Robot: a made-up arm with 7 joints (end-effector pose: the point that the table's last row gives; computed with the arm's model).
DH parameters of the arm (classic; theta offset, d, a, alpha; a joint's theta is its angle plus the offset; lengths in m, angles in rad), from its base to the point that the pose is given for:
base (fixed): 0 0.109 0 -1.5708
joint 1: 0 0.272 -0.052 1.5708
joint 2: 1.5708 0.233 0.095 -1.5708
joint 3: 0 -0.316 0.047 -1.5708
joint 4: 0 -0.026 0.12 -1.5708
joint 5: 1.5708 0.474 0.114 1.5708
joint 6: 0 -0.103 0.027 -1.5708
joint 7: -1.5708 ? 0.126 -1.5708
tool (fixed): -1.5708 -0.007 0 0
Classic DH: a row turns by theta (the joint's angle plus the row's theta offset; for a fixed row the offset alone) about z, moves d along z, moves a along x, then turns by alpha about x.
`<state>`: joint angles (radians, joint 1 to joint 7).
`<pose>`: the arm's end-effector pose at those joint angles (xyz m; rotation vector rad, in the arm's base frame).
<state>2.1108 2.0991 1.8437 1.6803 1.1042 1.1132 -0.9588</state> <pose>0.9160 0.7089 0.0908 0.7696 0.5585 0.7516</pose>
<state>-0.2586 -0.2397 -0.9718 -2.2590 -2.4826 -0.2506 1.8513</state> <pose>-0.5566 0.8352 0.4289 -0.4756 -1.7614 1.5740</pose>
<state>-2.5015 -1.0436 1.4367 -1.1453 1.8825 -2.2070 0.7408</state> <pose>-0.2725 -0.2124 0.1782 -0.9670 2.1400 0.2152</pose>
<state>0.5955 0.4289 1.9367 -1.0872 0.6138 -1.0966 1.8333</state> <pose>0.3173 0.8846 -0.3979 1.0257 1.5086 0.5547</pose>
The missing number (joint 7, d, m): 0.368
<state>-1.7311 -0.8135 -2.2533 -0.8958 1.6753 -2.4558 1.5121</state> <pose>-0.3835 0.0304 0.4004 -0.8762 -0.8886 0.1601</pose>
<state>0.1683 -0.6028 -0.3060 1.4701 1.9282 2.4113 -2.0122</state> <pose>0.4635 -0.0044 0.1453 -0.4152 -0.3787 0.1988</pose>
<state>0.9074 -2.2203 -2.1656 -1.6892 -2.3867 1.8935 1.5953</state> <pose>0.0535 0.3441 0.8803 0.1356 -2.2917 -1.5632</pose>
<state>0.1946 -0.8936 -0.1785 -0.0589 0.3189 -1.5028 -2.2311</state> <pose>0.5409 -0.4892 0.6387 -1.8375 0.3143 -2.1449</pose>
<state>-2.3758 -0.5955 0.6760 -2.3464 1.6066 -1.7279 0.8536</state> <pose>-0.3064 0.4750 0.5188 1.2500 -1.3736 1.7455</pose>
